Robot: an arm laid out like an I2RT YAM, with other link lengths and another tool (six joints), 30 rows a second.
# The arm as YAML. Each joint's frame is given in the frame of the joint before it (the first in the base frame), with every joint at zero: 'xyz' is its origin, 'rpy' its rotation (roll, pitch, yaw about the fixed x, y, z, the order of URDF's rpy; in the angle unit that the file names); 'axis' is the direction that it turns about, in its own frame. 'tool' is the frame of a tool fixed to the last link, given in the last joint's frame.
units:
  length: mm
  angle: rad
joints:
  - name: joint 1
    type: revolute
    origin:
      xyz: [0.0, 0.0, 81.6]
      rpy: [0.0, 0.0, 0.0]
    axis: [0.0, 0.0, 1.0]
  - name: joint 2
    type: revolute
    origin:
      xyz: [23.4, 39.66, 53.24]
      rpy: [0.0, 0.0, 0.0]
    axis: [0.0, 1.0, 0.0]
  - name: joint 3
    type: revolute
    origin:
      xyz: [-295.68, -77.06, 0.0]
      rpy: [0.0, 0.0, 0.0]
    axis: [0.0, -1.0, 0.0]
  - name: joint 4
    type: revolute
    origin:
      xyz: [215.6, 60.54, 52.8]
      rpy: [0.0, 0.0, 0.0]
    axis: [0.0, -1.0, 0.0]
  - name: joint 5
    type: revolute
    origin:
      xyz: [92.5, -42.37, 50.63]
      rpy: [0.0, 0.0, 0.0]
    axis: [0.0, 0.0, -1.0]
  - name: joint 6
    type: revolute
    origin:
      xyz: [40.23, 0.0, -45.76]
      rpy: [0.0, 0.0, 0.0]
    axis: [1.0, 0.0, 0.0]
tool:
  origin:
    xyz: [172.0, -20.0, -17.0]
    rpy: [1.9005, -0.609, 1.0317]
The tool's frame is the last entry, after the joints.
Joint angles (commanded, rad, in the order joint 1, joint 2, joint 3, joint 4, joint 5, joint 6), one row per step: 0.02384, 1.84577, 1.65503, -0.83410, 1.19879, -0.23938; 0.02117, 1.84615, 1.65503, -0.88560, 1.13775, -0.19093; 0.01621, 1.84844, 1.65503, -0.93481, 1.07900, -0.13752; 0.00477, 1.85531, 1.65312, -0.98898, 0.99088, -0.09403; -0.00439, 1.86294, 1.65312, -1.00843, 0.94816, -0.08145; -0.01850, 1.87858, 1.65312, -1.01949, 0.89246, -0.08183; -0.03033, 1.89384, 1.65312, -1.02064, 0.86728, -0.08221; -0.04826, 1.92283, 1.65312, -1.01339, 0.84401, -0.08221; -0.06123, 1.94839, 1.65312, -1.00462, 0.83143, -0.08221; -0.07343, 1.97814, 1.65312, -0.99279, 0.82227, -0.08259; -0.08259, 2.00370, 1.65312, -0.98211, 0.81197, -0.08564; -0.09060, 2.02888, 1.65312, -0.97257, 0.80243, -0.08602; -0.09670, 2.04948, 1.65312, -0.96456, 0.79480, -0.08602; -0.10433, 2.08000, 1.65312, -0.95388, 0.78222, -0.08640; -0.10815, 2.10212, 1.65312, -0.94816, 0.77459, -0.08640; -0.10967, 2.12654, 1.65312, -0.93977, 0.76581, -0.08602; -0.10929, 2.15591, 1.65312, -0.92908, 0.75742, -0.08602; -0.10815, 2.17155, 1.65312, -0.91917, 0.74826, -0.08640; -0.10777, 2.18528, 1.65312, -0.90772, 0.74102, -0.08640; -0.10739, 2.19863, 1.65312, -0.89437, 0.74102, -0.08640
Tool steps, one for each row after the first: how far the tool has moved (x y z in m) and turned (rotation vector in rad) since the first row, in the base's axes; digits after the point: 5 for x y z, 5 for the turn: -0.00219, 0.00290, -0.01561, 0.06221, 0.00868, 0.01118; -0.00601, 0.00558, -0.03138, 0.12532, 0.01319, 0.01159; -0.01103, 0.00927, -0.05442, 0.21481, 0.03932, 0.01394; -0.01306, 0.01019, -0.06609, 0.25737, 0.05565, 0.01248; -0.01325, 0.01089, -0.08201, 0.31017, 0.08225, 0.01518; -0.01325, 0.00923, -0.09195, 0.33471, 0.09752, 0.00999; -0.01225, 0.00493, -0.10626, 0.35846, 0.11628, -0.00335; -0.01109, 0.00125, -0.11755, 0.37201, 0.13057, -0.01488; -0.00945, -0.00264, -0.12985, 0.38254, 0.14627, -0.02696; -0.00779, -0.00521, -0.14087, 0.39350, 0.16170, -0.03388; -0.00651, -0.00739, -0.15182, 0.40432, 0.17571, -0.04150; -0.00555, -0.00900, -0.16082, 0.41312, 0.18671, -0.04755; -0.00436, -0.01062, -0.17450, 0.42743, 0.20465, -0.05493; -0.00390, -0.01124, -0.18431, 0.43654, 0.21972, -0.05973; -0.00257, -0.01081, -0.19520, 0.44657, 0.23453, -0.06218; -0.00076, -0.00967, -0.20800, 0.45621, 0.25267, -0.06337; 0.00141, -0.00814, -0.21550, 0.46534, 0.25856, -0.06072; 0.00369, -0.00719, -0.22194, 0.47247, 0.26063, -0.05883; 0.00610, -0.00729, -0.22707, 0.47242, 0.26072, -0.05846
